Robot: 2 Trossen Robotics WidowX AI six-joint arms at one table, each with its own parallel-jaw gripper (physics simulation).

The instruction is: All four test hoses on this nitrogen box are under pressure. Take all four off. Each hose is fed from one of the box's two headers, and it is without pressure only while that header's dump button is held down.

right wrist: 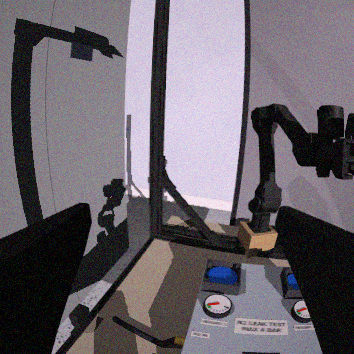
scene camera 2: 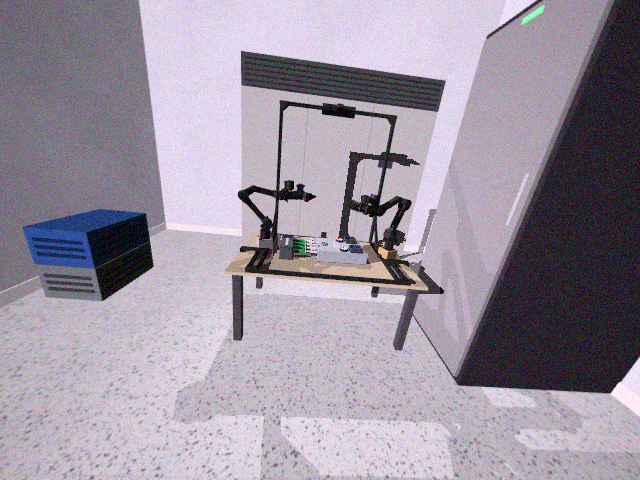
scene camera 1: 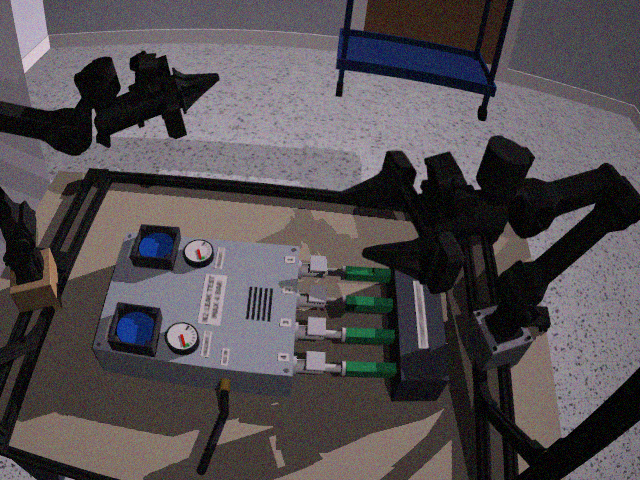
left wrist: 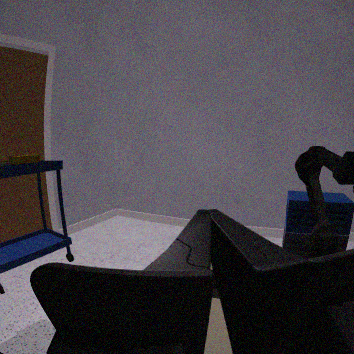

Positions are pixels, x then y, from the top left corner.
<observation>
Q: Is my left gripper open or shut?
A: Shut.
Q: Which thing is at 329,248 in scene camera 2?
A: A grey nitrogen box.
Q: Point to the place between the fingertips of my left gripper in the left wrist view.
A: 206,218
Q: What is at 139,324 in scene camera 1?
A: A blue dump button.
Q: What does my right gripper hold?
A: Nothing.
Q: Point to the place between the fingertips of my left gripper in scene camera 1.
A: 218,76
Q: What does my left gripper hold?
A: Nothing.
</observation>
